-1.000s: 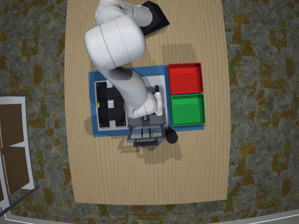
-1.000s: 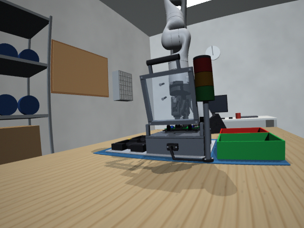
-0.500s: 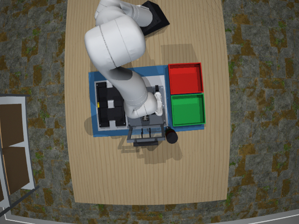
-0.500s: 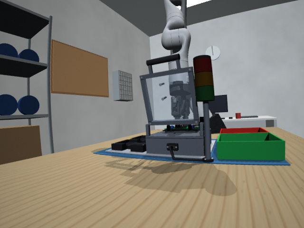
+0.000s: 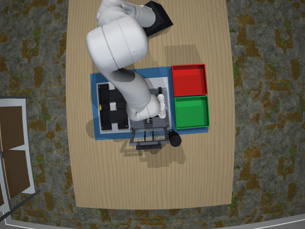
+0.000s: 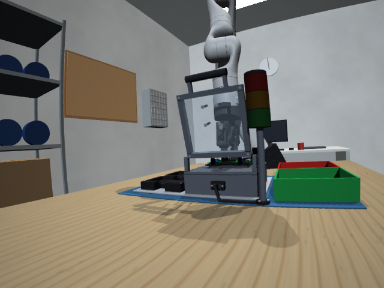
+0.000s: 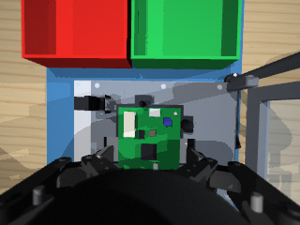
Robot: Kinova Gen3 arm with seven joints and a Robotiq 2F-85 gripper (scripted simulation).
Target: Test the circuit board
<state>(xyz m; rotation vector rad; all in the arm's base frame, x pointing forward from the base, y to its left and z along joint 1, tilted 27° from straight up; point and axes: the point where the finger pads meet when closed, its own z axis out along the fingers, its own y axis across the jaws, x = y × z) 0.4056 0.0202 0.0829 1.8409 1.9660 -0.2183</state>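
Now: the green circuit board right at my hand. The rest, counted from my hand: black hook 6 cm behind, 6 cm to the left, 1 cm above; clear lid 12 cm ahead, 11 cm above; green bin 4 cm ahead, 20 cm to the left, 6 cm below.
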